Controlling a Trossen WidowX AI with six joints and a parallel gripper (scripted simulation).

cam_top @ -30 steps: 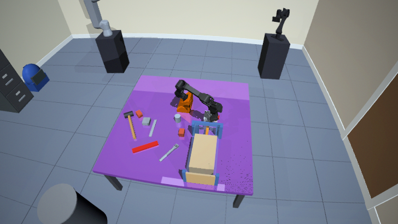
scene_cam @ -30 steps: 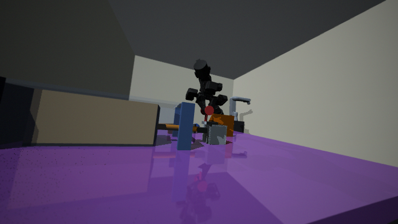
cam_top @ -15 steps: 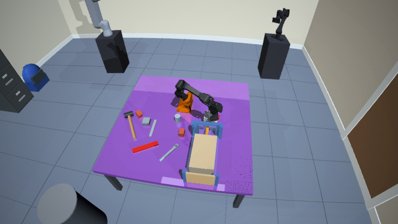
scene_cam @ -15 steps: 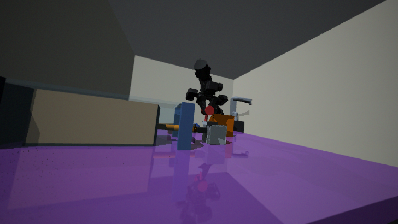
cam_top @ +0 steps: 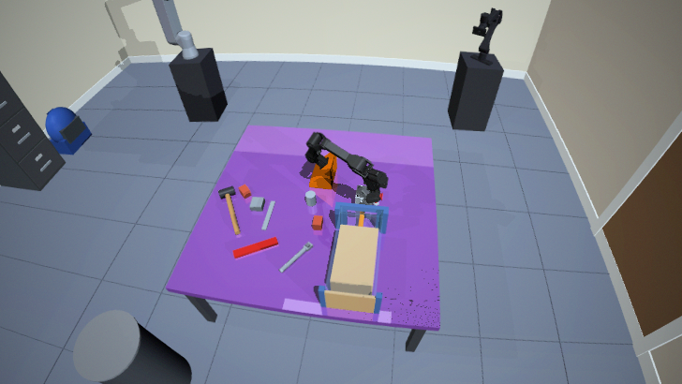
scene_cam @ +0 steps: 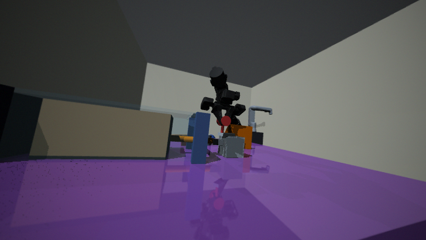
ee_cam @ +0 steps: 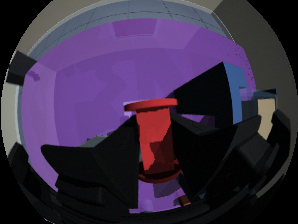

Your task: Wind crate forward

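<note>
Right now my gripper tip is 20 mm to the left of the red knob. From my gripper tip the other things lie so: grey bar: 590 mm to the right, 130 mm below, 40 mm ahead; grey winch: 100 mm below, 100 mm behind, 80 mm to the right; winch handle: 40 mm to the right, 30 mm below, 30 mm behind.
</note>
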